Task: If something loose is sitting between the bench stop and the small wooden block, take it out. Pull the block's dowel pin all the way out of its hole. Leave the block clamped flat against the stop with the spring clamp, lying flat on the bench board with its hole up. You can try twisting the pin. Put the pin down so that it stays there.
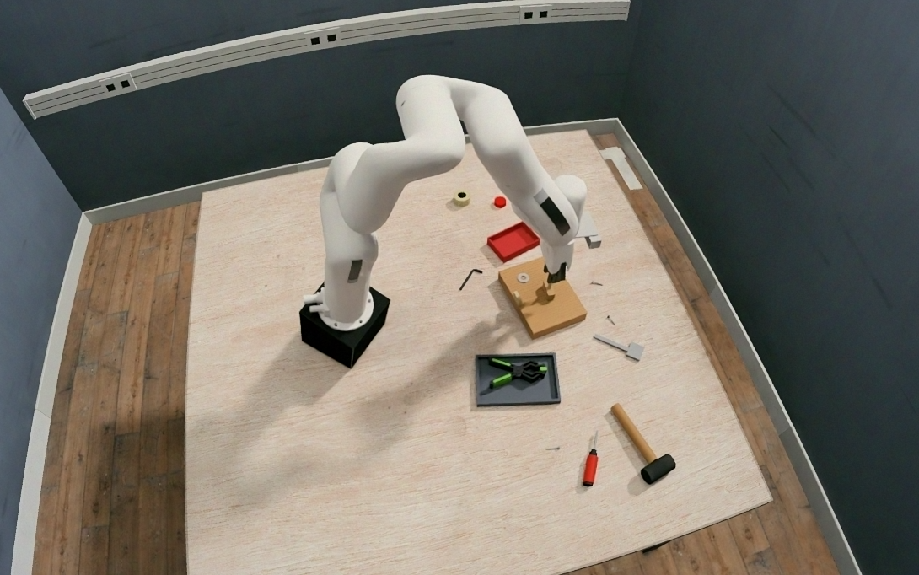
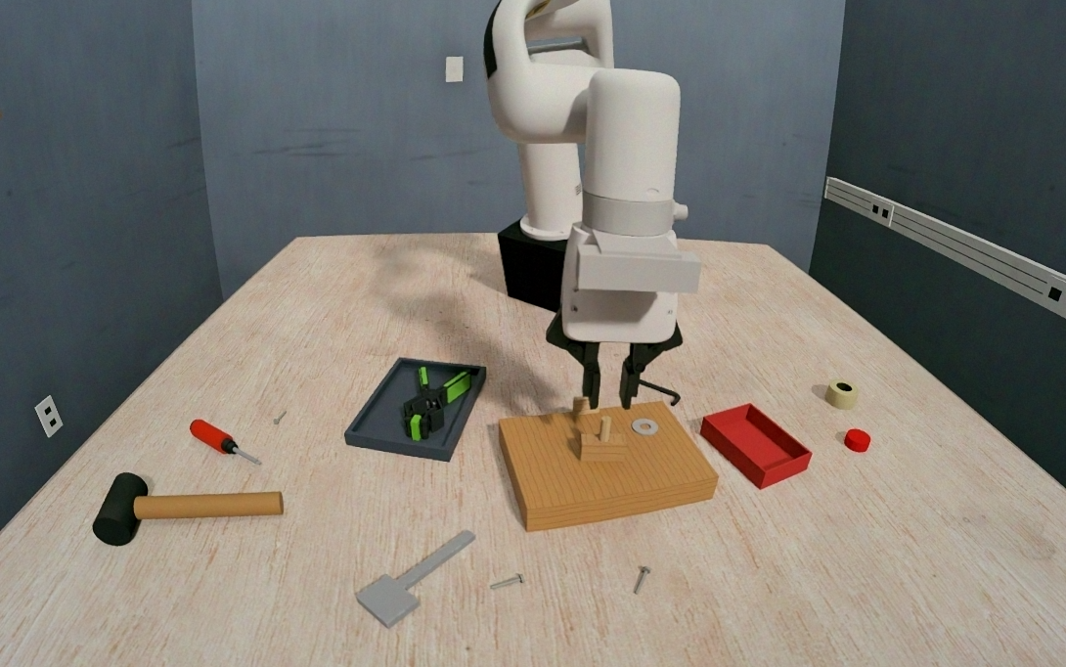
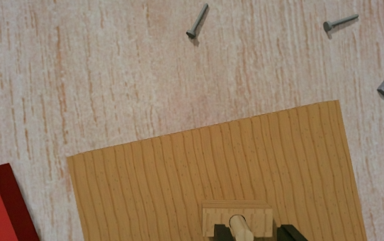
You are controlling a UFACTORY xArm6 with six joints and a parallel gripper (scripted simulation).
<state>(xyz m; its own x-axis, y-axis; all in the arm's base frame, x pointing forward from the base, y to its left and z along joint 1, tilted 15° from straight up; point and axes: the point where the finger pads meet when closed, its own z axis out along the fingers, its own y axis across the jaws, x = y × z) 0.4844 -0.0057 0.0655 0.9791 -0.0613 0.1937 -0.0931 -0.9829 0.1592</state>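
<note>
Now: the dowel pin 6 cm below my hand. The rest, counted from my hand: small wooden block: 8 cm below; red tray: 20 cm to the left, 11 cm below, 2 cm behind; washer: 9 cm below, 6 cm to the left, 5 cm behind.
</note>
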